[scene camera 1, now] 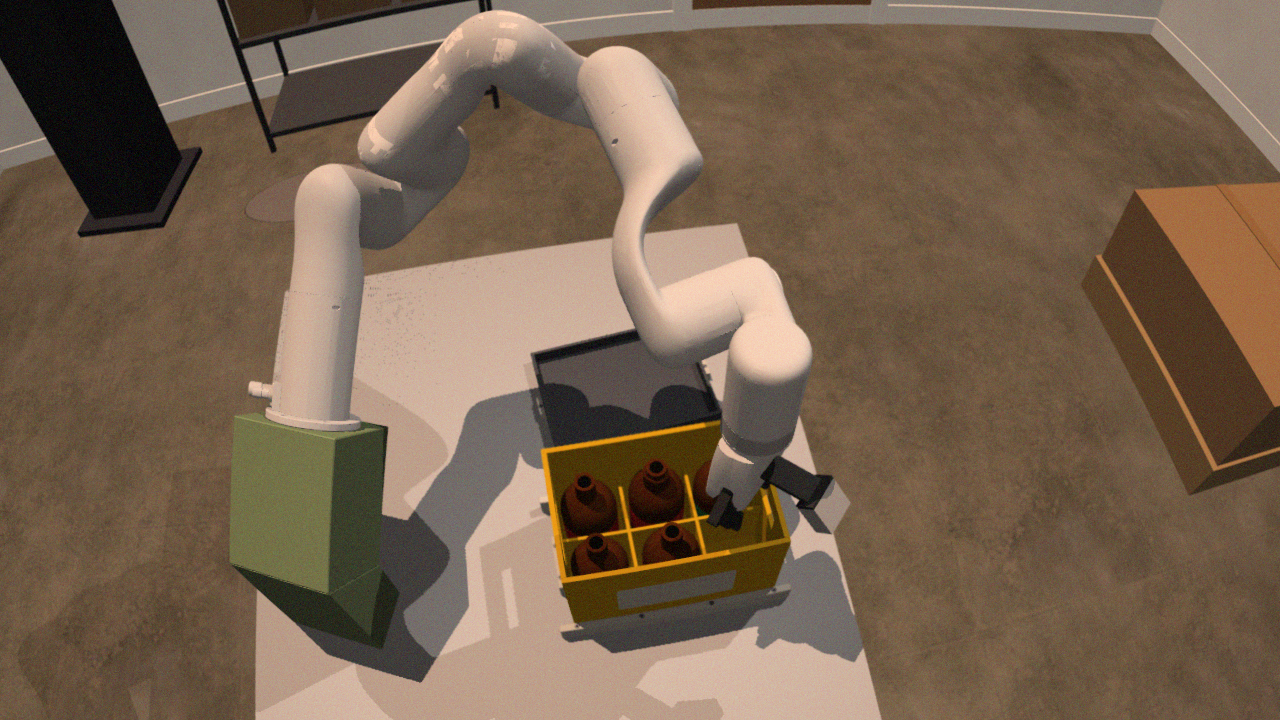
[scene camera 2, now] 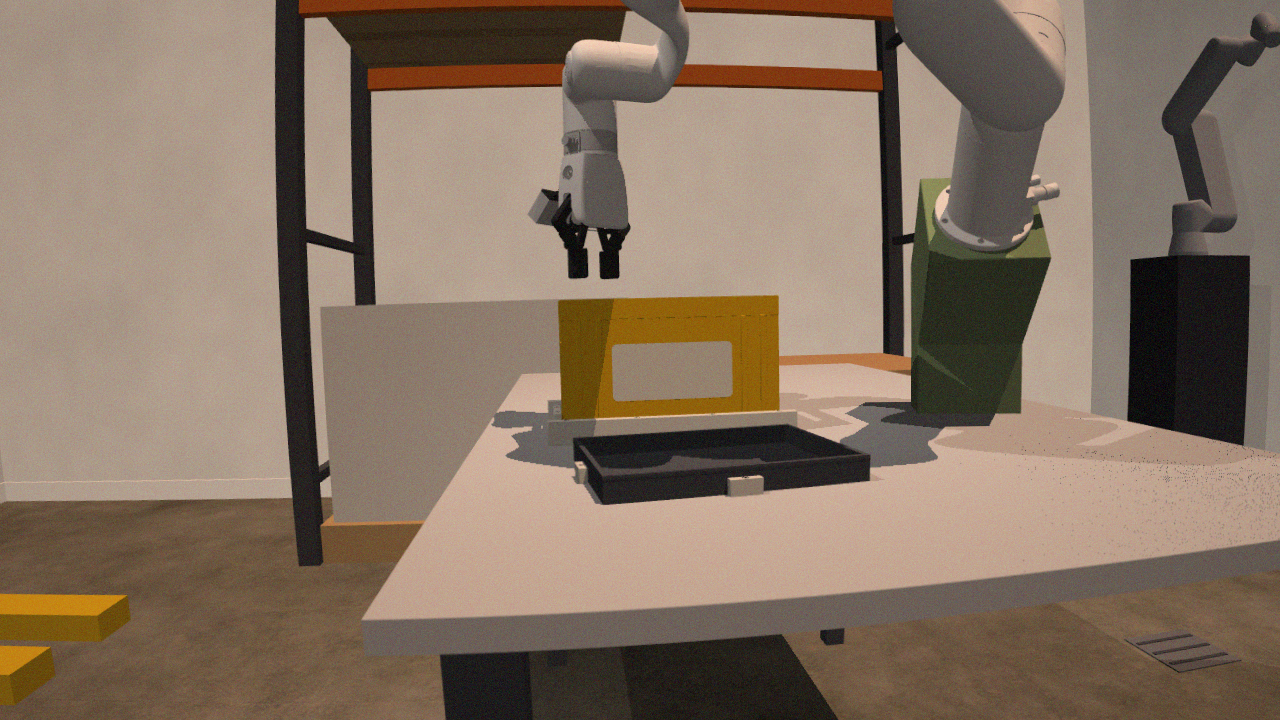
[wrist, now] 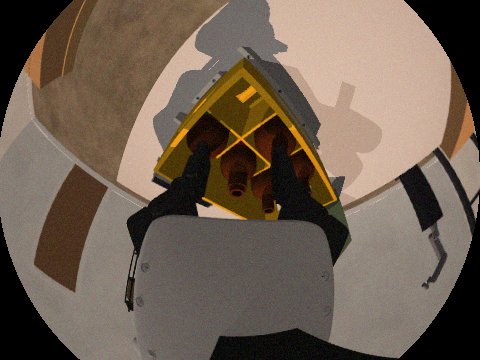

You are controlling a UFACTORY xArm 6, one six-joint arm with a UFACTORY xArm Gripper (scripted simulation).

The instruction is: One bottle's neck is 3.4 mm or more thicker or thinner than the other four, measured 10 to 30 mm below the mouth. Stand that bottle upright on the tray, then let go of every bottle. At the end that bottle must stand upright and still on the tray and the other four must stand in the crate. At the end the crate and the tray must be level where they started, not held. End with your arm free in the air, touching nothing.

Labels:
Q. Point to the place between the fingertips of my gripper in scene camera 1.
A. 742, 502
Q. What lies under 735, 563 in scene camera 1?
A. A yellow crate.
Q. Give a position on a glass bottle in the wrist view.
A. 274, 131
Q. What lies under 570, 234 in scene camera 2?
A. My gripper.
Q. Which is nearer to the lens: the glass bottle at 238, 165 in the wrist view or the yellow crate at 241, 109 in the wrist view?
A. The glass bottle.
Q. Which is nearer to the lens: the glass bottle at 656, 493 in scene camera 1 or the dark tray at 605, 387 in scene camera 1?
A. The glass bottle.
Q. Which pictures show the yellow crate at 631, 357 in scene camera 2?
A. Scene camera 1, scene camera 2 and the wrist view: all of them.

